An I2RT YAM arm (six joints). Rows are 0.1 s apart.
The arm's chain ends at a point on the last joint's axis. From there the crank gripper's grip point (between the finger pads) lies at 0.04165 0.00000 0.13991 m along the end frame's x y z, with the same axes.
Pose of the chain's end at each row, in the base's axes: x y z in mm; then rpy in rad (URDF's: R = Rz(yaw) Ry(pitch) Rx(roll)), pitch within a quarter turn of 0, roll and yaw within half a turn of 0:
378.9 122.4 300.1 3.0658 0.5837 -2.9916
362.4 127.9 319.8 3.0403 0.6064 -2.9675
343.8 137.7 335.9 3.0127 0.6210 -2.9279
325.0 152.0 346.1 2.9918 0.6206 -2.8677
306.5 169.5 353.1 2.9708 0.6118 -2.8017
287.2 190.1 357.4 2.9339 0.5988 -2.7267
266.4 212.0 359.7 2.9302 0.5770 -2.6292
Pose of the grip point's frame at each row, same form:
419.0 139.2 160.7 3.0658 0.5837 -2.9916
404.4 149.6 181.7 3.0403 0.6064 -2.9675
385.8 165.2 198.8 3.0127 0.6210 -2.9279
364.2 184.7 209.3 2.9918 0.6206 -2.8677
341.1 207.0 216.3 2.9708 0.6118 -2.8017
314.7 233.7 220.8 2.9339 0.5988 -2.7267
286.6 257.1 222.3 2.9302 0.5770 -2.6292

